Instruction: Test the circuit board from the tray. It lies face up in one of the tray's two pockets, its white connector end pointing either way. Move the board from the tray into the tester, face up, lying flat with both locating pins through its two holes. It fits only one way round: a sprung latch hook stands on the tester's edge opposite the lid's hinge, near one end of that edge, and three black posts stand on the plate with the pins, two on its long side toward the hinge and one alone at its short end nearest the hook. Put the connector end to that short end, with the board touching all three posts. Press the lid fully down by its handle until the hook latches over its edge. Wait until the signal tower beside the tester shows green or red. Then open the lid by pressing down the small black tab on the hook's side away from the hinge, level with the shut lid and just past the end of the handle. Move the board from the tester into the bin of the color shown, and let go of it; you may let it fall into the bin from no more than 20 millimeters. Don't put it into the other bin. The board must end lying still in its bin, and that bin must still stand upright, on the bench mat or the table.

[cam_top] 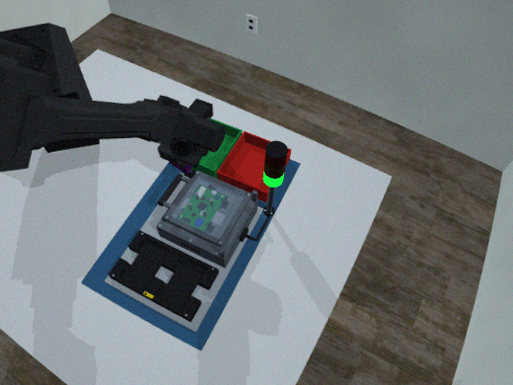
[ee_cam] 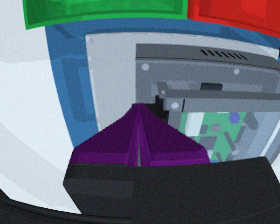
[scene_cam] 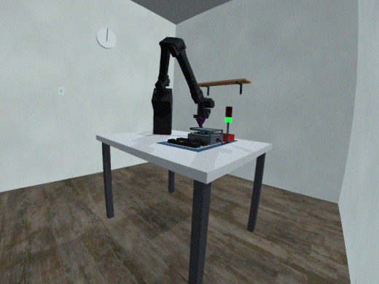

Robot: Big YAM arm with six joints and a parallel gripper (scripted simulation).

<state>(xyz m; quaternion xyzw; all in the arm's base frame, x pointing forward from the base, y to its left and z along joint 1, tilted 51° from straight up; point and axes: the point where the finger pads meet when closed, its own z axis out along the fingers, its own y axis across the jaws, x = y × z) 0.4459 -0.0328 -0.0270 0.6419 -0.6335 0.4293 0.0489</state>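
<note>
Right now the black latch hook is 10 mm ahead of my hand, 10 mm to the right of it and 10 mm below it. Also, from my hand: green circuit board (60 mm ahead, 70 mm to the right, 30 mm below); tester lid (60 mm ahead, 80 mm to the right, 10 mm below); green bin (140 mm to the left, 80 mm below).
</note>
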